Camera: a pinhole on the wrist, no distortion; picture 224 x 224 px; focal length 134.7 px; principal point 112.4 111.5 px. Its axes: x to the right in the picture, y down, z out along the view. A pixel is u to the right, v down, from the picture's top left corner.
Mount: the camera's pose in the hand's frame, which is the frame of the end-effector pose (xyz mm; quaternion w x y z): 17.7 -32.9 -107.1 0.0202 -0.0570 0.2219 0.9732
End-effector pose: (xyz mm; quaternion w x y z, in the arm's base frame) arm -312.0 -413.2 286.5 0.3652 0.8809 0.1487 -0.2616
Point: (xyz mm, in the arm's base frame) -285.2 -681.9 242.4
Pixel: 96 94
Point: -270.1 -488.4 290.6
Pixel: 93 85
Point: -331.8 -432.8 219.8
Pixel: 92 176
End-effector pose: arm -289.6 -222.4 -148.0 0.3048 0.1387 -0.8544 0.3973
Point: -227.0 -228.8 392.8
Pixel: behind the camera
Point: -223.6 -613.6 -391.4
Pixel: 164 215
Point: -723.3 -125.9 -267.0
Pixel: 17 28
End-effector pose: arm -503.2 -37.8 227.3 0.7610 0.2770 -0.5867 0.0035
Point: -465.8 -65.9 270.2
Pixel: 30 149
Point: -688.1 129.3 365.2
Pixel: 105 42
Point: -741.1 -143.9 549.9
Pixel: 23 119
